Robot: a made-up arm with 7 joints.
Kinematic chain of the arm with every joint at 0, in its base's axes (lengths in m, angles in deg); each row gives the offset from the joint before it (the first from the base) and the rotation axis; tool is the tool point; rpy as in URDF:
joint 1: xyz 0 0 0 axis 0.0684 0.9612 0.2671
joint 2: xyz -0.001 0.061 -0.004 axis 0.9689 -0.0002 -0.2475
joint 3: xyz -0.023 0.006 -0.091 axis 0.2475 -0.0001 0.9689
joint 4: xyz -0.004 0 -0.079 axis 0.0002 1 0
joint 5: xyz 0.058 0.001 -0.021 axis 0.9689 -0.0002 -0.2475
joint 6: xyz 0.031 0 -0.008 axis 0.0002 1 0
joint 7: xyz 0.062 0 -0.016 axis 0.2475 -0.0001 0.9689
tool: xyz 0 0 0 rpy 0 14.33 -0.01
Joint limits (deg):
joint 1: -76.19..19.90
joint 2: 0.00..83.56
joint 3: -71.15..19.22
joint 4: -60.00..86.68
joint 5: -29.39..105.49
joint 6: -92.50..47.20
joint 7: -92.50..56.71
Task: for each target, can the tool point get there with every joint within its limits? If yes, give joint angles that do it. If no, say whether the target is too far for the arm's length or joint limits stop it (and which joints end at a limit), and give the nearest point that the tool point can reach.
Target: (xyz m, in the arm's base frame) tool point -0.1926 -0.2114 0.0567
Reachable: no: joint limits stop it (at a limit: joint 1, joint 2, joint 3) | nearest point -0.0719 -0.0596 -0.0820 | short by 0.238 m
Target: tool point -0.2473 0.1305 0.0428
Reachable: no: joint limits stop it (at a limit: joint 1, joint 3, joint 4, joint 6) | nearest point -0.0919 0.1336 -0.0430 | short by 0.178 m
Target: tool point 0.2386 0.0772 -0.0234
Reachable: yes | joints -51.41 45.24 -15.54 -5.19 46.75 -19.31 -78.30
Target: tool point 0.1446 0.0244 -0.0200
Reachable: yes | joints -60.15 43.18 -23.54 -33.67 48.40 -58.79 41.20
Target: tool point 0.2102 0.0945 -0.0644
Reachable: yes | joints -37.55 29.59 5.80 5.06 30.31 -53.56 26.89
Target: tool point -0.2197 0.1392 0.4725
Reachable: no: too far | nearest point 0.0468 0.1630 0.1663 | short by 0.407 m
